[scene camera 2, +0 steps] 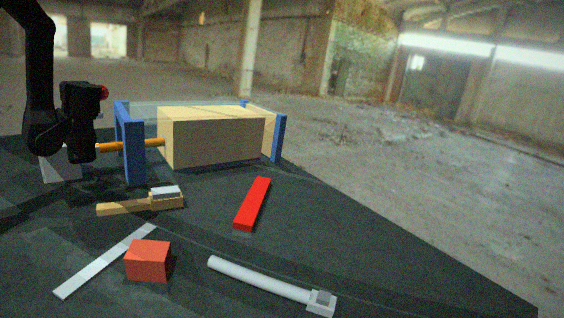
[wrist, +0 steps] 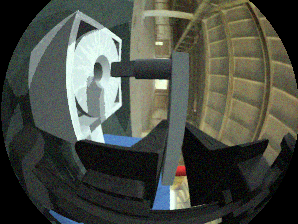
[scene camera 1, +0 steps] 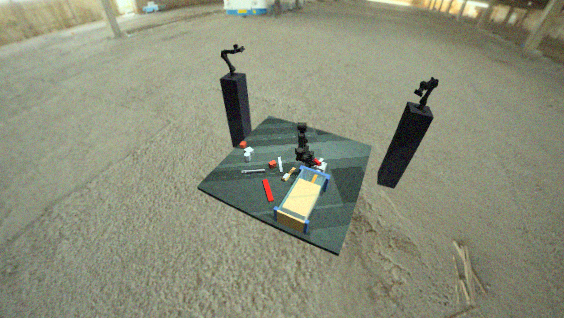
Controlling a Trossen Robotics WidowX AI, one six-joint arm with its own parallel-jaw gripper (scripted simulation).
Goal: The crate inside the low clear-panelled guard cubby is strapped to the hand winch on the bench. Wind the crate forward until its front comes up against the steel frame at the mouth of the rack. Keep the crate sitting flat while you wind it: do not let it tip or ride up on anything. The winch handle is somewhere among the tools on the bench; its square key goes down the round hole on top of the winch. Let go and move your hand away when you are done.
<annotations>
A red bar (scene camera 2: 245, 220): 0.54 m from the lens. An orange-red cube (scene camera 2: 146, 260) is 0.41 m from the lens. The marked spots on the red bar and the orange-red cube are 0.22 m apart.
</annotations>
